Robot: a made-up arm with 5 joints.
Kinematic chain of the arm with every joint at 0, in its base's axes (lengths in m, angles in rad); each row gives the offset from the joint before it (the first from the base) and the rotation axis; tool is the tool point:
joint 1: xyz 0 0 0.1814 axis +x
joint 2: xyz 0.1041 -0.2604 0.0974 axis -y
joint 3: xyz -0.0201 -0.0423 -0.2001 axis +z
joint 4: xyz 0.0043 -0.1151 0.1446 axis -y
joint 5: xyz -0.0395 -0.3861 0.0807 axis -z
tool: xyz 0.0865 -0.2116 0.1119
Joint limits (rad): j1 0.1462..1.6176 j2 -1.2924..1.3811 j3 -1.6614..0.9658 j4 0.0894..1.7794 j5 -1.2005..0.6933
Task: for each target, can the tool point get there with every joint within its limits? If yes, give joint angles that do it. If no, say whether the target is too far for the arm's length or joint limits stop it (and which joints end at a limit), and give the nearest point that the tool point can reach.
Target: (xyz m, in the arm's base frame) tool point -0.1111 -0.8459 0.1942
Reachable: yes | joints 1.1338 -1.0446 -1.3827 0.9427 -0.3682
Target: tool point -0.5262 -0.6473 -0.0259
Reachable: yes | joints 1.1674 -0.6202 -1.1282 1.4613 0.1824
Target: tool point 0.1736 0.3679 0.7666
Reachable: no: joint limits stop it (at a limit: joint 1, joint 2, joint 3, joint 4, joint 5) | nearest point 0.0542 -0.1221 0.7678 | short by 0.504 m
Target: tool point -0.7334 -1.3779 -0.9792
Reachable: no: too far | nearest point -0.2841 -0.7569 -0.4561 | short by 0.928 m
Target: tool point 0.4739 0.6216 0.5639
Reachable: no: joint limits stop it (at a limit: joint 1, joint 2, joint 3, joint 5) | nearest point 0.1522 0.6481 0.1463 | short by 0.528 m
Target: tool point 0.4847 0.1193 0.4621
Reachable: no: joint limits stop it (at a limit: joint 1, joint 2, joint 3, joint 5) | nearest point 0.0983 -0.1617 0.7783 | short by 0.573 m
